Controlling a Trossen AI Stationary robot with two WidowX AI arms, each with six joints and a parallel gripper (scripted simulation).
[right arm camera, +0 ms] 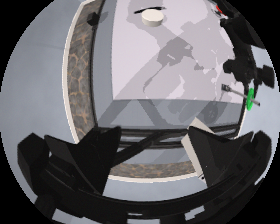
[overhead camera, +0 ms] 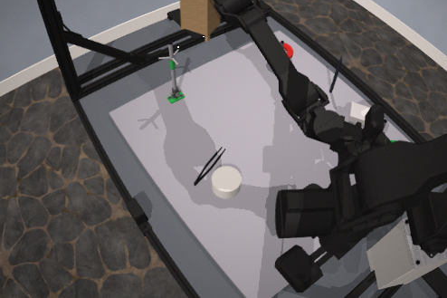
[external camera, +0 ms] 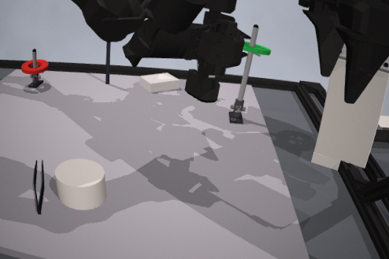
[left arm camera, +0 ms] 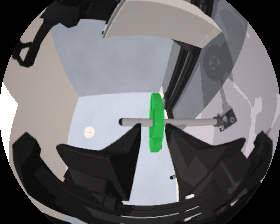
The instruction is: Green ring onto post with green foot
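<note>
The green ring lies 3 cm to the right of my left hand, 3 cm ahead of it and 1 cm below it. The rest, counted from my left hand: white block: 15 cm to the left, 14 cm ahead, 13 cm below; then short grey post: 13 cm ahead, 9 cm below, 6 cm to the left; then tall post: 4 cm below, 3 cm to the right, 3 cm ahead.
My right hand is 30 cm short of the green ring, 9 cm to the right of it and 7 cm above it. The rest, counted from my right hand: white block: 41 cm ahead, 27 cm to the left, 20 cm below; short grey post: 40 cm ahead, 18 cm to the left, 15 cm below; tall post: 30 cm ahead, 11 cm below, 9 cm to the left.
</note>
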